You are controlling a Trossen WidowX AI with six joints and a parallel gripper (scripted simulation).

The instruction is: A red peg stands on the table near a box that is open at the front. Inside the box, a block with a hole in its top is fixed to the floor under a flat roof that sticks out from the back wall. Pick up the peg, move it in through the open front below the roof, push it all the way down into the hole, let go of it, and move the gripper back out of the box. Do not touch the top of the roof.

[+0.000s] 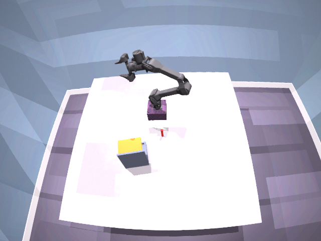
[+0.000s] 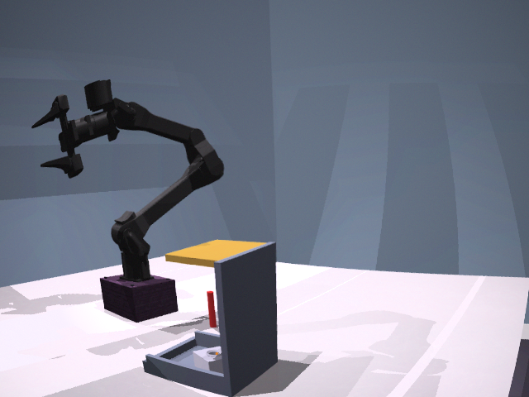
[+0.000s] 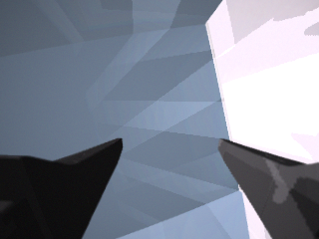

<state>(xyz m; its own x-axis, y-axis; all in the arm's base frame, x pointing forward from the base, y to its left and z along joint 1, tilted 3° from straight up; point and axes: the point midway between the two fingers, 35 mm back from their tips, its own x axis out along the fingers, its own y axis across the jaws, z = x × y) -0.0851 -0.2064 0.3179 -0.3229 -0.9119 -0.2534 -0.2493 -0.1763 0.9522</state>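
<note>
Right now the red peg is 36 cm below my gripper tip, 31 cm ahead of it and 23 cm to the left of it. Also, from my gripper tip: grey box wall: 51 cm ahead, 28 cm below, 3 cm to the left; yellow roof: 46 cm ahead, 19 cm below, 3 cm to the left.
</note>
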